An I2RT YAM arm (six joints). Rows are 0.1 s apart.
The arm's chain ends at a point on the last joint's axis. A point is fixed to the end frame.
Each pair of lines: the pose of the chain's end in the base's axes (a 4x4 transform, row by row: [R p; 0 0 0 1], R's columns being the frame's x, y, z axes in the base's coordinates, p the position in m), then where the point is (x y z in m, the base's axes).
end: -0.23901 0.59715 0.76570 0.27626; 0.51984 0.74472 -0.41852 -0.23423; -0.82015 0.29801 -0.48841 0.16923; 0 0 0 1
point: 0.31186 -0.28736 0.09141
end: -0.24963 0.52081 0.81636 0.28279; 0.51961 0.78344 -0.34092 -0.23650; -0.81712 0.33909 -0.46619 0.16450; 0 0 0 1
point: 0.32569 -0.28445 0.08700
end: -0.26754 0.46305 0.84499 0.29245; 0.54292 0.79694 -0.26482 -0.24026; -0.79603 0.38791 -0.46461 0.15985; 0 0 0 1
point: 0.33976 -0.28147 0.08105
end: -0.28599 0.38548 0.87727 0.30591; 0.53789 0.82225 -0.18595 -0.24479; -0.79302 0.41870 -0.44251 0.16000; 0 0 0 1
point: 0.35875 -0.28028 0.08194
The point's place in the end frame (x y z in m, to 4 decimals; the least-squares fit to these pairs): 0.0277 -0.0415 0.0875
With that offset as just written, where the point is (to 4 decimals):
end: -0.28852 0.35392 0.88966 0.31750; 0.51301 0.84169 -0.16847 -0.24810; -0.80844 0.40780 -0.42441 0.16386; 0 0 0 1
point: 0.3727 -0.2836 0.0874
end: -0.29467 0.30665 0.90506 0.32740; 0.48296 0.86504 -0.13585 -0.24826; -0.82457 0.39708 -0.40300 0.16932; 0 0 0 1
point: 0.3857 -0.2827 0.0947
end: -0.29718 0.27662 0.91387 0.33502; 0.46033 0.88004 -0.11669 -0.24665; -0.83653 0.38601 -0.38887 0.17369; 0 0 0 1
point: 0.3953 -0.2806 0.1005
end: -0.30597 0.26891 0.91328 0.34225; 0.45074 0.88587 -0.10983 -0.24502; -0.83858 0.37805 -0.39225 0.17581; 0 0 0 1
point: 0.4025 -0.2789 0.1026
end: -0.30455 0.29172 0.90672 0.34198; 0.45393 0.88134 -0.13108 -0.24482; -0.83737 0.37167 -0.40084 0.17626; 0 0 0 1
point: 0.4008 -0.2803 0.1026
